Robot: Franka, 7 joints.
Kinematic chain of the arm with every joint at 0, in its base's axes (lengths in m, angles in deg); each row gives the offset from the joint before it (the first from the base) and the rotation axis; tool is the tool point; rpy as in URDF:
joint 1: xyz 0 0 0.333 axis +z
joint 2: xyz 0 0 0 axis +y
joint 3: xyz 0 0 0.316 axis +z
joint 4: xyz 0.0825 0 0 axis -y
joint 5: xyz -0.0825 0 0.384 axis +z
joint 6: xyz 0 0 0 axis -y
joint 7: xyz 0.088 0 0 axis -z
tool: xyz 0 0 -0.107 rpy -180 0 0
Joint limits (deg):
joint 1: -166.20..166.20
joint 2: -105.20..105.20
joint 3: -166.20..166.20
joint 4: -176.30..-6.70
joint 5: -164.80..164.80
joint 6: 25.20..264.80
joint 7: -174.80..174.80
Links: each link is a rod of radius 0.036 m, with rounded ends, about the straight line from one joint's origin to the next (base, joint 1, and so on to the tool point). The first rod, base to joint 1, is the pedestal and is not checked.
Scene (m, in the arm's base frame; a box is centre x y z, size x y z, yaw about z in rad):
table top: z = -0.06
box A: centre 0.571 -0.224 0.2 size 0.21 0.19 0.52 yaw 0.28
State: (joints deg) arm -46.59 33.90 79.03 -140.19 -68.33 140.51 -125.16
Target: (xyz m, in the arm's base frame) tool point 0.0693 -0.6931 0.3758
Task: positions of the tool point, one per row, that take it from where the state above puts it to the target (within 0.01 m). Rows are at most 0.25 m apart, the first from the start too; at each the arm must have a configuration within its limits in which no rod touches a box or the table.
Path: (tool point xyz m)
1: 0.4571 0.2369 0.3097
2: 0.5091 0.1991 0.3847
3: 0.5364 0.1799 0.4701
4: 0.5419 0.1873 0.5526
5: 0.5829 -0.0219 0.5826
6: 0.5606 -0.2460 0.5682
7: 0.4710 -0.4541 0.5106
8: 0.3222 -0.6162 0.4161
9: 0.1997 -0.6671 0.3951
10: 0.0694 -0.6931 0.3758

